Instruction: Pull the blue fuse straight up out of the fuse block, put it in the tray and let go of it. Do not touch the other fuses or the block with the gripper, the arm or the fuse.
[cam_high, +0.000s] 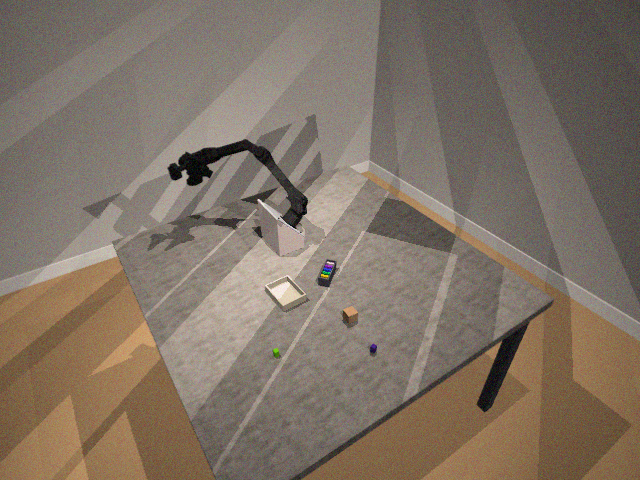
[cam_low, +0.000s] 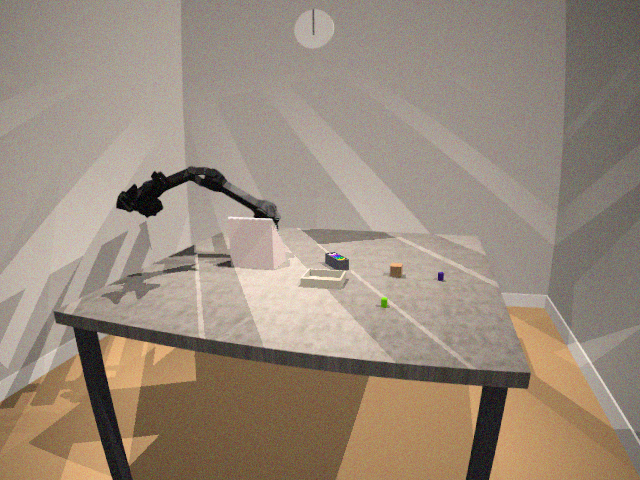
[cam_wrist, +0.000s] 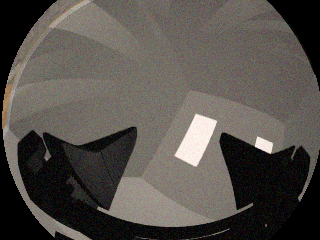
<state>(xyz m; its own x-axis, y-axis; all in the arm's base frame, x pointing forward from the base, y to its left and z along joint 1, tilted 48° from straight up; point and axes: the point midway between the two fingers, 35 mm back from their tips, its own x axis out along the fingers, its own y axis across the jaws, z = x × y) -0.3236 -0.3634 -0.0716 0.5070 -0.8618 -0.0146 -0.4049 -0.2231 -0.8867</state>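
The blue fuse lies 570 mm ahead of my gripper tip, 330 mm to the left of it and 340 mm below it. Round my gripper tip: white tray 570 mm ahead, 140 mm to the left, 360 mm below.
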